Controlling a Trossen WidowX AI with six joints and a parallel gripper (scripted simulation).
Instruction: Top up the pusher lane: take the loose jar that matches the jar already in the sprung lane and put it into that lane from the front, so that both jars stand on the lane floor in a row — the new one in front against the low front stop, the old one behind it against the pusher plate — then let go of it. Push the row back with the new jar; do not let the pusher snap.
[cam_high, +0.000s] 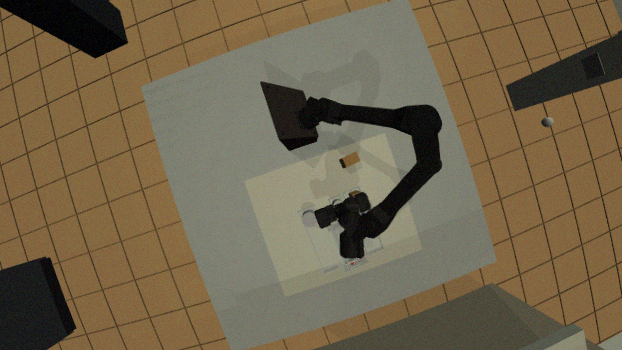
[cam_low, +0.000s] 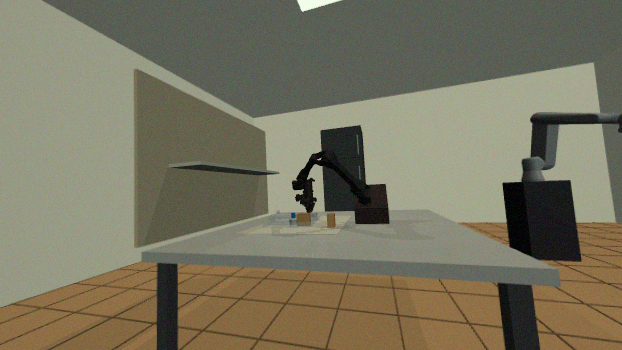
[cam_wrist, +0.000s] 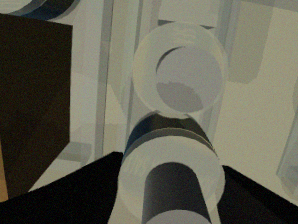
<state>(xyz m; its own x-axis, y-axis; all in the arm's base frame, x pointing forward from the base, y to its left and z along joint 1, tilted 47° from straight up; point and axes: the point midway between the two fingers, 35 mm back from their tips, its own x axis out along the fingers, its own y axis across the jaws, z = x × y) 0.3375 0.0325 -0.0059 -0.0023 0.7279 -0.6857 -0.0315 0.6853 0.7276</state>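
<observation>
My gripper tip is 60 mm above the cream mat, 50 mm short of it and 20 mm to the left of it. Also, from my gripper tip: red mark: 230 mm ahead, 30 mm to the right, 20 mm above.
</observation>
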